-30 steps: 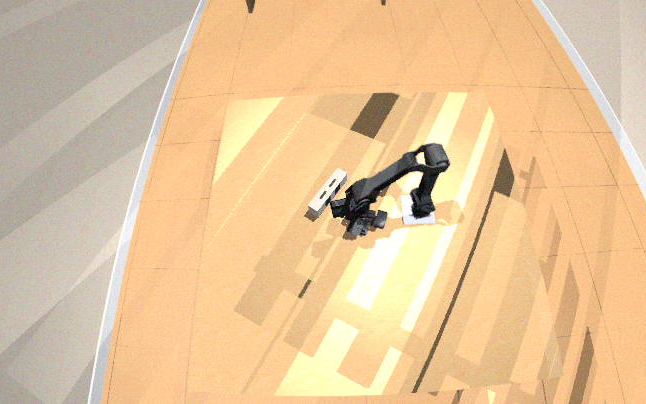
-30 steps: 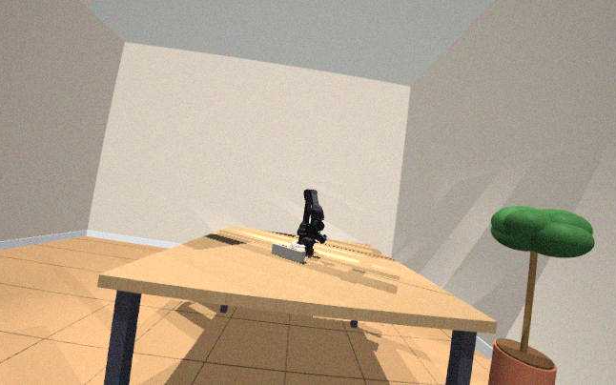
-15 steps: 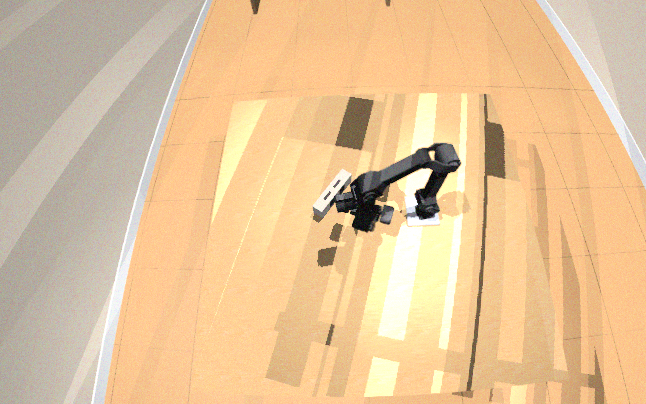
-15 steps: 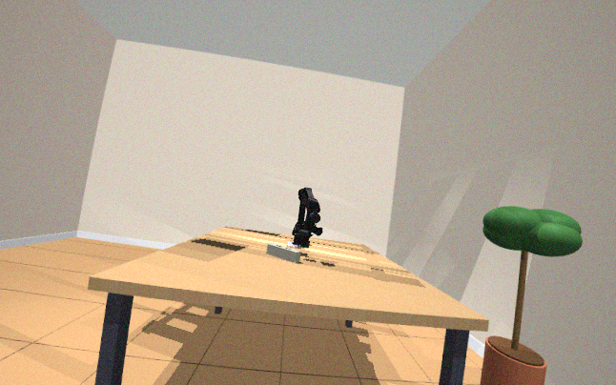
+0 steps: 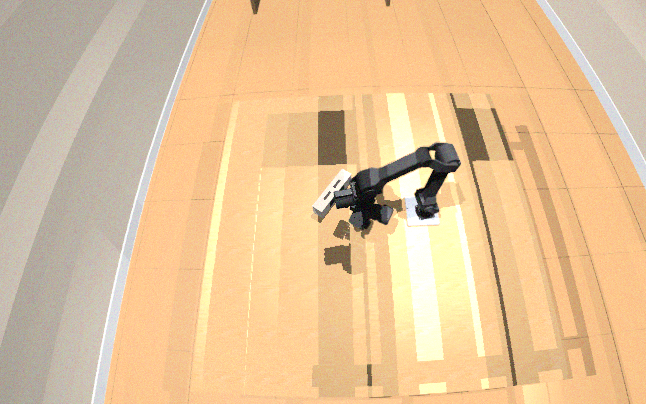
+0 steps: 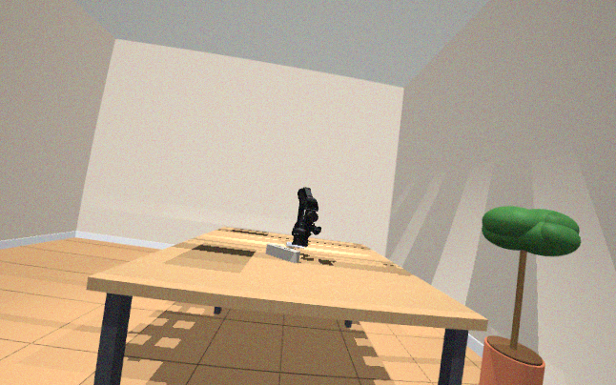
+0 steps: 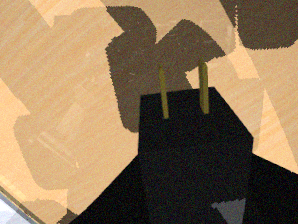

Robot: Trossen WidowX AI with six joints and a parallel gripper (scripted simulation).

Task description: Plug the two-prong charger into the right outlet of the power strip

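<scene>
My gripper tip is 10 mm to the right of the black two-prong charger, 10 mm below it and 10 mm short of it.
</scene>
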